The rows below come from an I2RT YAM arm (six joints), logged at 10 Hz.
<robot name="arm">
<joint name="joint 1" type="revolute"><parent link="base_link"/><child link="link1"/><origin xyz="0.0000 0.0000 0.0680" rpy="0.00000 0.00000 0.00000"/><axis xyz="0 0 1"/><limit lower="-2.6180" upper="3.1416"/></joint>
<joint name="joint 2" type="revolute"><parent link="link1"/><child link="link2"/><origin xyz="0.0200 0.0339 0.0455" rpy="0.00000 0.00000 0.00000"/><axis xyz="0 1 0"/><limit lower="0.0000" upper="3.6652"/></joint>
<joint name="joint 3" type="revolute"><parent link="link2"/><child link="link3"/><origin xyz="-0.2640 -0.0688 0.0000" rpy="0.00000 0.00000 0.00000"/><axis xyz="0 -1 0"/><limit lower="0.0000" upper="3.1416"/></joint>
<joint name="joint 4" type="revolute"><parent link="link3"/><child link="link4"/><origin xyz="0.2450 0.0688 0.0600" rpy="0.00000 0.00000 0.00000"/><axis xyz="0 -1 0"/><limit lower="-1.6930" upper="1.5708"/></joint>
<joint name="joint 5" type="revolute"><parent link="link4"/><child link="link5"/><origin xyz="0.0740 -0.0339 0.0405" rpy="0.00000 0.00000 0.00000"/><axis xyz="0 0 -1"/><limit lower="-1.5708" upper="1.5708"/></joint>
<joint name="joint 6" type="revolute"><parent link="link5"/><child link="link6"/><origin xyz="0.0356 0.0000 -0.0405" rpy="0.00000 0.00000 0.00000"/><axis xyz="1 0 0"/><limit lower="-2.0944" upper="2.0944"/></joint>
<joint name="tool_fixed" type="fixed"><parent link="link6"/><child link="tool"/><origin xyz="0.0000 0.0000 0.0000" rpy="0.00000 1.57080 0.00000"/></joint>
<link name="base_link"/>
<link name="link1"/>
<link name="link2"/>
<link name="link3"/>
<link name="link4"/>
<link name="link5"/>
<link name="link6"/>
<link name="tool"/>
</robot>
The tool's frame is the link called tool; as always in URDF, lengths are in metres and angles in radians.
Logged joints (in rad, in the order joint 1, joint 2, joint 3, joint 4, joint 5, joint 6), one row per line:
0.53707 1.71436 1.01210 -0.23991 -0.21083 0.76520
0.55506 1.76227 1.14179 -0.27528 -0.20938 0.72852
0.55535 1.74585 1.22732 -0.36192 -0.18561 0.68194
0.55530 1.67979 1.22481 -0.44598 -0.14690 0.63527
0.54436 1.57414 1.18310 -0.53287 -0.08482 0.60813
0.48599 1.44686 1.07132 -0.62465 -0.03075 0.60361
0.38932 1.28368 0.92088 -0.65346 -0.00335 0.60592
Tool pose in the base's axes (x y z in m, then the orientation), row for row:
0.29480 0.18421 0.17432 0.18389 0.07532 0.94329 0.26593
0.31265 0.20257 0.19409 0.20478 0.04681 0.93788 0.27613
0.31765 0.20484 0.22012 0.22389 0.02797 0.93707 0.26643
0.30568 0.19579 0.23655 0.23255 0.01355 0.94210 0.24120
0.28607 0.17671 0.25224 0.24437 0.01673 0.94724 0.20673
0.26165 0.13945 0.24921 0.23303 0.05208 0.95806 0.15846
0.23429 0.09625 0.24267 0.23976 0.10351 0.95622 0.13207
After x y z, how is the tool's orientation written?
As a quaternion, w x y z.
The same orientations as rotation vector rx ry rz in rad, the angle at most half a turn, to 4 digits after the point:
0.2124 2.6599 0.7499
0.1305 2.6150 0.7699
0.0772 2.5864 0.7354
0.0372 2.5884 0.6627
0.0457 2.5866 0.5645
0.1431 2.6316 0.4353
0.2833 2.6174 0.3615

